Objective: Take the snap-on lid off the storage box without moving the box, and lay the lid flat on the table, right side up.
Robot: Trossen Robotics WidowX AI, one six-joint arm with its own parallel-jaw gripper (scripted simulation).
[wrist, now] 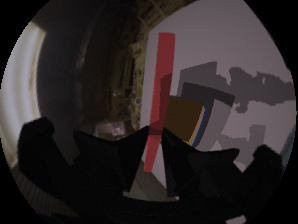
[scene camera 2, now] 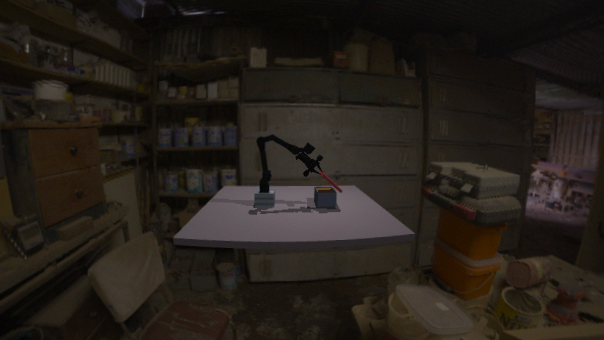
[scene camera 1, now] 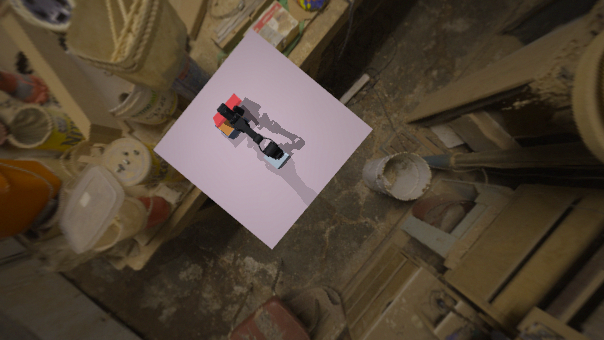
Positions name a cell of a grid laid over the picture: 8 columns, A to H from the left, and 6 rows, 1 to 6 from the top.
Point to a red lid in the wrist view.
At E3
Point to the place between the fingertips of my gripper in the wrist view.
E4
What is my gripper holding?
A red lid.
